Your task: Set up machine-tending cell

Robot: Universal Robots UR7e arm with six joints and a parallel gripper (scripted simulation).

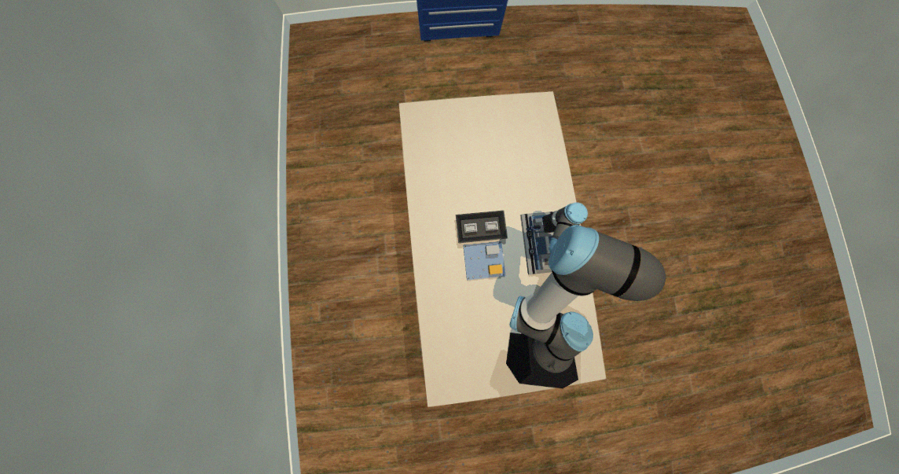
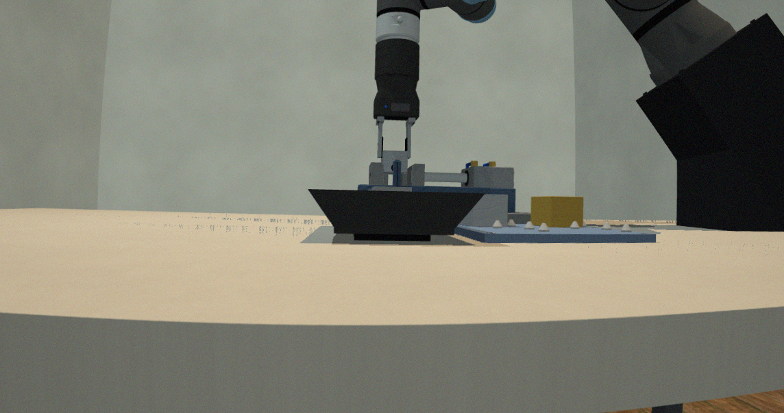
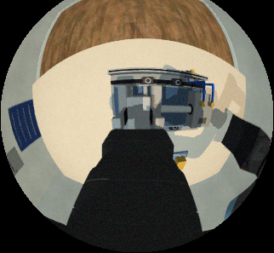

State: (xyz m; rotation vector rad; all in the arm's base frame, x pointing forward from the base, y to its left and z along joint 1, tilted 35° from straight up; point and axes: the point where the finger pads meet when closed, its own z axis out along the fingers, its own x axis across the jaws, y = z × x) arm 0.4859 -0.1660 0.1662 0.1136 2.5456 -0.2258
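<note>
My hand is 90 mm above the vise, 70 mm past it and 10 mm to the right of it. From my hand the other things lie so: hose end block: 160 mm behind, 50 mm below, 30 mm to the left; brass blank: 280 mm to the left, 140 mm behind, 100 mm below.
</note>
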